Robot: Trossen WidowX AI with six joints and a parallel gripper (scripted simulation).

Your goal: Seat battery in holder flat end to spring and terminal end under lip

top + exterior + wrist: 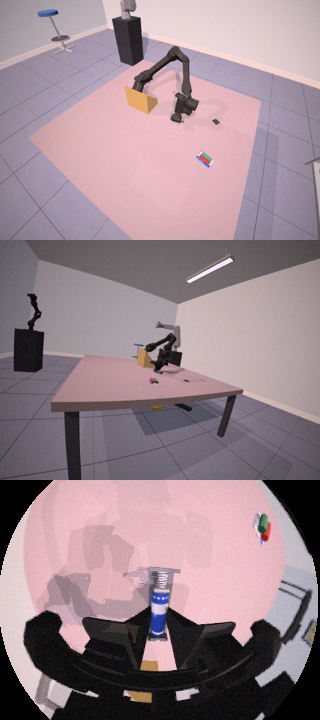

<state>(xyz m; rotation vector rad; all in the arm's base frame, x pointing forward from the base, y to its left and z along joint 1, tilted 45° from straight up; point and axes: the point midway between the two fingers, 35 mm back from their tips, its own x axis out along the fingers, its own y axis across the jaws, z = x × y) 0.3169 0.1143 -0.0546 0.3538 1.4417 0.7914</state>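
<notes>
My gripper tip is 10 mm below the battery.
</notes>
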